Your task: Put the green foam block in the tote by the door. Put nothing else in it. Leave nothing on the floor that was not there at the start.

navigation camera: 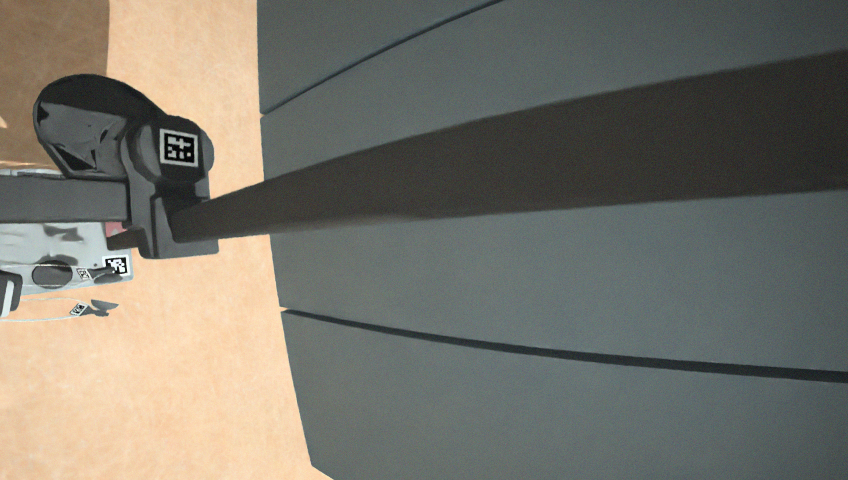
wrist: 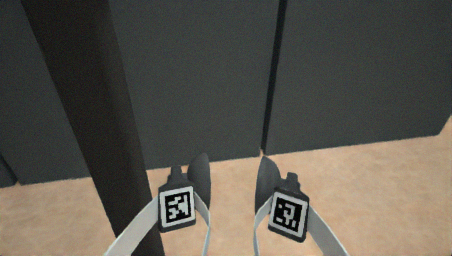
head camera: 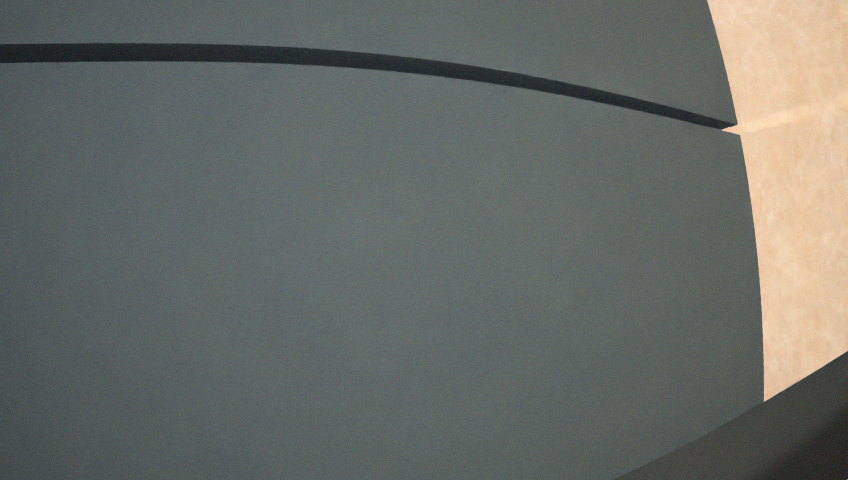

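Seen in the pictures: gripper, fingertip midpoint: [navigation camera: 118, 291]; robot's base, origin of the base link: [navigation camera: 53, 270].
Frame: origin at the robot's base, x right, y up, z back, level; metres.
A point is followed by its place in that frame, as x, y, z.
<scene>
My gripper [wrist: 233, 175] {-0.086, 0.563, -0.028} [navigation camera: 105, 289] {-0.086, 0.563, -0.028} is open, with its two dark fingertips apart and bare floor showing between them in the wrist view. In the navigation view it shows at the lower left, beside the pale robot base. The green foam block does not show in the head, navigation or wrist view. The tote and the door do not show in these views either.
Large dark grey panels [head camera: 380, 249] {-0.720, 0.969, -0.046} [navigation camera: 565, 273] {-0.722, 1.230, -0.084} [wrist: 200, 90] with narrow gaps stand close by. A long dark post [navigation camera: 476, 160] [wrist: 95, 115] passes in front of them. Tan floor [head camera: 803, 208] {-0.574, 0.000, -0.086} [navigation camera: 196, 368] {-0.340, 0.000, -0.435} [wrist: 350, 185] runs along their foot. My arm [navigation camera: 59, 199] {-0.019, 0.793, 0.104} is at the left of the navigation view.
</scene>
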